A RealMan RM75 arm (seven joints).
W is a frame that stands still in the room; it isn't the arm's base.
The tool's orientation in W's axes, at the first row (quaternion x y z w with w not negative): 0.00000 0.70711 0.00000 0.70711
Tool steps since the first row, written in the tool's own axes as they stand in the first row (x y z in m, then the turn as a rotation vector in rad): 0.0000 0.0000 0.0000 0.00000 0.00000 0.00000; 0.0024 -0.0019 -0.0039 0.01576 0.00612 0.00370; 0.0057 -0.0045 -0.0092 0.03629 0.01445 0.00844; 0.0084 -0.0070 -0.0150 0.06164 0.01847 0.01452; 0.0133 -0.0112 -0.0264 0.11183 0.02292 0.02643; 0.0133 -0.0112 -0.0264 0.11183 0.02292 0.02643; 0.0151 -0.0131 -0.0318 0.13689 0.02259 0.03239; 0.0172 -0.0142 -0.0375 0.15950 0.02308 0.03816; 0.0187 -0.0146 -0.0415 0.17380 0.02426 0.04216; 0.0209 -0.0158 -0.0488 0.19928 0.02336 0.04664; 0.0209 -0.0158 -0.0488 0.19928 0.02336 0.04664; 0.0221 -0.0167 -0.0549 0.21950 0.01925 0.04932
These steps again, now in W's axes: 0.0000 0.0000 0.0000 0.00000 0.00000 0.00000; -0.0039 -0.0019 -0.0024 0.00370 0.00612 -0.01576; -0.0092 -0.0045 -0.0057 0.00844 0.01445 -0.03629; -0.0150 -0.0070 -0.0084 0.01452 0.01847 -0.06164; -0.0264 -0.0112 -0.0133 0.02643 0.02292 -0.11183; -0.0264 -0.0112 -0.0133 0.02643 0.02292 -0.11183; -0.0318 -0.0131 -0.0151 0.03239 0.02259 -0.13689; -0.0375 -0.0142 -0.0172 0.03816 0.02308 -0.15950; -0.0415 -0.0146 -0.0187 0.04216 0.02426 -0.17380; -0.0488 -0.0158 -0.0209 0.04664 0.02336 -0.19928; -0.0488 -0.0158 -0.0209 0.04664 0.02336 -0.19928; -0.0549 -0.0167 -0.0221 0.04932 0.01925 -0.21950
